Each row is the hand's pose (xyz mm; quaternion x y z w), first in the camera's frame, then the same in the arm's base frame.
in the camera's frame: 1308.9 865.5 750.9 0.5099 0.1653 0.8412 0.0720
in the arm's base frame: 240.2 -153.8 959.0 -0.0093 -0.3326 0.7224 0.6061
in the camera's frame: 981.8 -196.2 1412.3 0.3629 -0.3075 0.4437 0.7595
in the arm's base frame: -823.6 249.0 344.4 -0.1318 -0.8287 -0.0588 0.5407
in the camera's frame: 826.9 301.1 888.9 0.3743 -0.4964 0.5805 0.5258
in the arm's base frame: -87.4 204.9 381.2 -0.3326 -0.8430 0.1572 0.3925
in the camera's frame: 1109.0 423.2 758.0 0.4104 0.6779 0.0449 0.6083
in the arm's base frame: 4.1 -72.9 542.7 0.6990 -0.1642 -0.0882 0.6904
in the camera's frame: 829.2 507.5 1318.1 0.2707 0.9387 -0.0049 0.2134
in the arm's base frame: -255.8 467.7 740.9 0.7692 0.2796 0.0830 0.5686
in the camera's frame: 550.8 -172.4 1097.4 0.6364 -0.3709 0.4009 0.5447
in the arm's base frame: -464.0 447.7 2.8 -0.0075 -0.9261 0.1814 0.3306
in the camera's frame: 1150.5 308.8 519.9 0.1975 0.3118 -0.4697 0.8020
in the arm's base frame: 85.5 -254.2 363.7 0.6187 -0.2983 -0.6531 0.3188
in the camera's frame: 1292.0 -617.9 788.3 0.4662 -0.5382 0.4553 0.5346
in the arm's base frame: -746.9 -417.8 -117.1 -0.2410 -0.9183 0.1198 0.2902
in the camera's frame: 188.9 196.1 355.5 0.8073 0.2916 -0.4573 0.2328
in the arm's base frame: 400.9 435.9 -259.7 -0.9097 0.4083 -0.0137 0.0749
